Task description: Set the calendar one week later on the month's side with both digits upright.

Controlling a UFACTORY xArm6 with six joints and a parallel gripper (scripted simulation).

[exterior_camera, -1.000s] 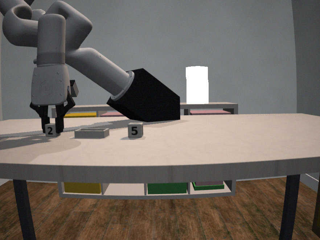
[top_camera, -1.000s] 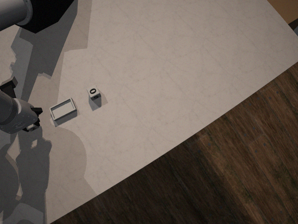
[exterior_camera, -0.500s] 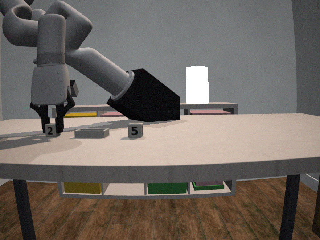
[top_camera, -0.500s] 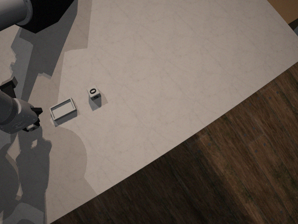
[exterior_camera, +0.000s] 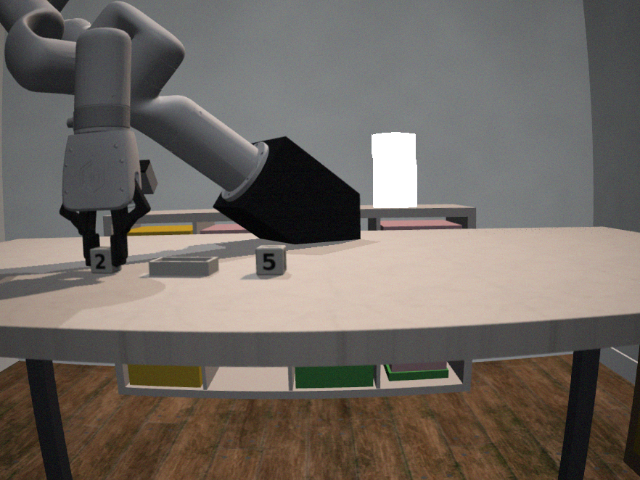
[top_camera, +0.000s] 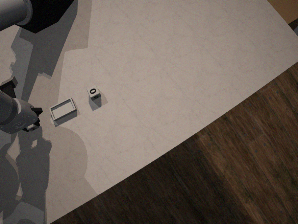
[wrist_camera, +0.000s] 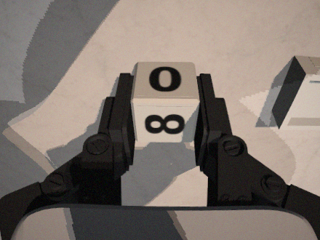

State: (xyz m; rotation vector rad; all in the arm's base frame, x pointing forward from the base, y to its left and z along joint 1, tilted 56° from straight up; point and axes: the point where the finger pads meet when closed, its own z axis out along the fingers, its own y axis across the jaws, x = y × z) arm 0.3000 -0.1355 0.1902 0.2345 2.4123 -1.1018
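Right now my hand is 1 cm above the white cube. The rest, counted from my hand: grey tray: 10 cm to the left, 4 cm ahead, 2 cm below.
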